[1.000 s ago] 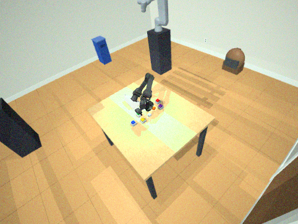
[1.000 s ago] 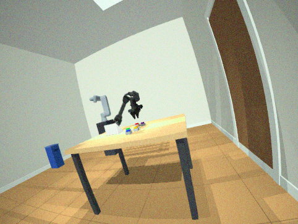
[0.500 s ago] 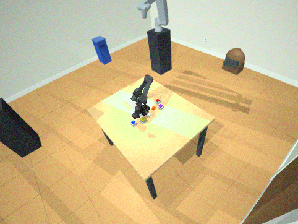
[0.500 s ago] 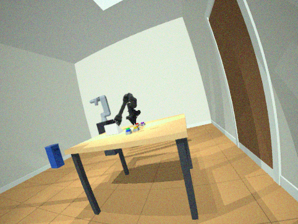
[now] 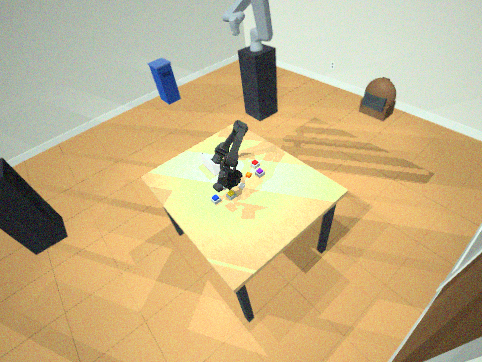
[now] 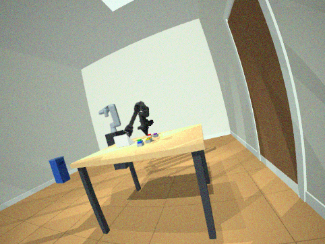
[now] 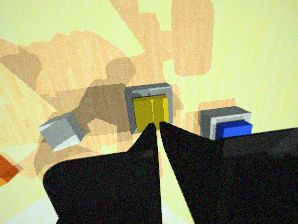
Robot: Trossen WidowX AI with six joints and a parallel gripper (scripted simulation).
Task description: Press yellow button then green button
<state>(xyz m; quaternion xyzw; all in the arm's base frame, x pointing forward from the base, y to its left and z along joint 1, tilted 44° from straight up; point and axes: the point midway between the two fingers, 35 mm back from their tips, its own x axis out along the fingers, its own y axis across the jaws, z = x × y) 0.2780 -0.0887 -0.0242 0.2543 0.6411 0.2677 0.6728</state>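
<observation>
My gripper tip is now 3 cm above the yellow button. Round my gripper tip: grey block (10 cm to the left, 5 cm below, 2 cm behind); blue button (9 cm to the right, 4 cm behind, 3 cm below); green button (10 cm behind, 3 cm below, 2 cm to the left).
</observation>
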